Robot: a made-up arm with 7 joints. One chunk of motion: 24 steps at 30 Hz.
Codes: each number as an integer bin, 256 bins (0 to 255) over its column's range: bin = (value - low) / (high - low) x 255, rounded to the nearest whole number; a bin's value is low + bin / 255 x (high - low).
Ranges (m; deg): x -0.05..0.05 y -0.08..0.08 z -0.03..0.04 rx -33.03..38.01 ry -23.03..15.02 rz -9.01..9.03
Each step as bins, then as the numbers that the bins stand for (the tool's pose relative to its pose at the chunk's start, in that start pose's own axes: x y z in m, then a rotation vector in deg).
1 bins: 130 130 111 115 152 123
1 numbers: 0.0010 0.0016 0.0005 -0.99 -0.35 -0.31
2 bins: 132 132 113 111 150 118
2 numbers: 0.0018 0.0028 0.0010 -2.11 -0.65 -0.66
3 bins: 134 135 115 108 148 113
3 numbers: 0.0025 0.0047 0.0016 -2.94 -0.95 -1.02
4 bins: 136 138 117 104 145 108
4 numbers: 0.0033 0.0066 0.0021 -4.06 -1.39 -1.37
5 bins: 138 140 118 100 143 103
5 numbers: 0.0041 0.0078 0.0024 -5.17 -1.69 -1.72
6 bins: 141 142 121 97 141 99
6 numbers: 0.0053 0.0091 0.0032 -6.01 -1.99 -2.01
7 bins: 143 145 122 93 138 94
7 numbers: 0.0061 0.0110 0.0035 -7.12 -2.44 -2.36
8 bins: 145 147 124 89 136 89
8 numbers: 0.0069 0.0122 0.0040 -8.24 -2.74 -2.71
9 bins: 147 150 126 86 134 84
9 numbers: 0.0076 0.0141 0.0046 -9.07 -3.04 -3.07
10 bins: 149 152 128 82 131 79
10 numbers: 0.0084 0.0154 0.0051 -10.19 -3.48 -3.42
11 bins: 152 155 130 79 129 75
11 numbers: 0.0096 0.0173 0.0057 -11.02 -3.78 -3.70
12 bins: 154 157 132 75 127 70
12 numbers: 0.0104 0.0185 0.0062 -12.14 -4.08 -4.06
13 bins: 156 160 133 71 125 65
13 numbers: 0.0112 0.0204 0.0065 -13.25 -4.38 -4.41
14 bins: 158 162 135 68 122 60
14 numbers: 0.0120 0.0216 0.0071 -14.09 -4.83 -4.77
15 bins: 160 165 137 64 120 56
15 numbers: 0.0127 0.0235 0.0076 -15.20 -5.12 -5.05
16 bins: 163 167 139 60 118 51
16 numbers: 0.0139 0.0248 0.0082 -16.31 -5.42 -5.40
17 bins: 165 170 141 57 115 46
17 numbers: 0.0147 0.0267 0.0087 -17.15 -5.87 -5.76
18 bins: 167 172 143 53 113 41
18 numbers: 0.0155 0.0279 0.0093 -18.26 -6.17 -6.11
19 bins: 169 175 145 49 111 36
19 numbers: 0.0163 0.0298 0.0098 -19.38 -6.47 -6.46
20 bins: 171 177 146 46 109 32
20 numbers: 0.0171 0.0311 0.0101 -20.21 -6.77 -6.75
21 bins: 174 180 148 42 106 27
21 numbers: 0.0182 0.0329 0.0106 -21.33 -7.21 -7.10
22 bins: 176 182 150 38 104 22
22 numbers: 0.0190 0.0342 0.0112 -22.44 -7.51 -7.45
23 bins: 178 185 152 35 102 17
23 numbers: 0.0198 0.0361 0.0117 -23.28 -7.81 -7.81
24 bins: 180 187 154 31 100 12
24 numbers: 0.0206 0.0373 0.0123 -24.39 -8.11 -8.16
